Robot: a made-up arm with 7 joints. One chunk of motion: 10 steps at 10 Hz.
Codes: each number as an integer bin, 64 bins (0 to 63) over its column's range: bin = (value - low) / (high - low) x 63, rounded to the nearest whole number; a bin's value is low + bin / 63 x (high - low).
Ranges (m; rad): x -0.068..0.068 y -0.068..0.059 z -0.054..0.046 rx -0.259..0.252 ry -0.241..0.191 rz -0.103..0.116
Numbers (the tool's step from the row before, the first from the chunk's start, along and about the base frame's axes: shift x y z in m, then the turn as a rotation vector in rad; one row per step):
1: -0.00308 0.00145 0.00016 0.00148 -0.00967 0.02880
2: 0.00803 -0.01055 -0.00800 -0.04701 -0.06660 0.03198
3: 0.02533 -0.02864 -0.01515 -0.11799 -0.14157 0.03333
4: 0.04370 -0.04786 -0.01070 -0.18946 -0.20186 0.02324
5: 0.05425 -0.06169 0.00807 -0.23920 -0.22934 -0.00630
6: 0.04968 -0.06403 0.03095 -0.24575 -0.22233 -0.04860
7: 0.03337 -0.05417 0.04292 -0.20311 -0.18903 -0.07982
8: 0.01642 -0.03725 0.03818 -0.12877 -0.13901 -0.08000
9: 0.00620 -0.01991 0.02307 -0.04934 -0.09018 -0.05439
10: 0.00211 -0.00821 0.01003 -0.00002 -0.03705 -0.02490
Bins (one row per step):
1: 30 34 34 32 34 38
2: 35 28 29 26 25 39
3: 43 20 24 17 15 39
4: 52 10 27 9 6 36
5: 57 3 39 2 2 28
6: 55 2 54 2 3 16
7: 47 7 61 7 8 7
8: 39 15 58 16 15 7
9: 34 24 49 26 22 14
10: 32 30 40 32 30 22

